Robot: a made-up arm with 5 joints. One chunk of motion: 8 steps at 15 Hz.
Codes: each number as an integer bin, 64 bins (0 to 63) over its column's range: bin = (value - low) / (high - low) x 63, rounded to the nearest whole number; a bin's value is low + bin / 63 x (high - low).
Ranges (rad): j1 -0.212..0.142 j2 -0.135..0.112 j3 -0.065..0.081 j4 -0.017..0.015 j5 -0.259..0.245
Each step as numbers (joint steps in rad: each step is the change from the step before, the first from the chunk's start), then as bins.
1 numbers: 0.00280 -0.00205 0.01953 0.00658 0.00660
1 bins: 38 34 36 46 33
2 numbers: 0.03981 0.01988 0.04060 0.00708 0.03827
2 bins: 45 40 46 47 37
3 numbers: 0.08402 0.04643 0.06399 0.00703 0.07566
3 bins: 53 46 56 47 42
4 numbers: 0.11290 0.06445 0.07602 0.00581 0.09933
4 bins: 58 51 61 45 45
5 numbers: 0.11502 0.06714 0.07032 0.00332 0.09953
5 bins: 58 52 58 40 45
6 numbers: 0.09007 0.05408 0.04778 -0.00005 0.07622
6 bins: 54 48 49 33 42
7 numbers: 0.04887 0.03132 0.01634 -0.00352 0.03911
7 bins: 46 42 35 27 37
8 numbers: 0.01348 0.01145 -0.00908 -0.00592 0.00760
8 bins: 40 37 24 22 33
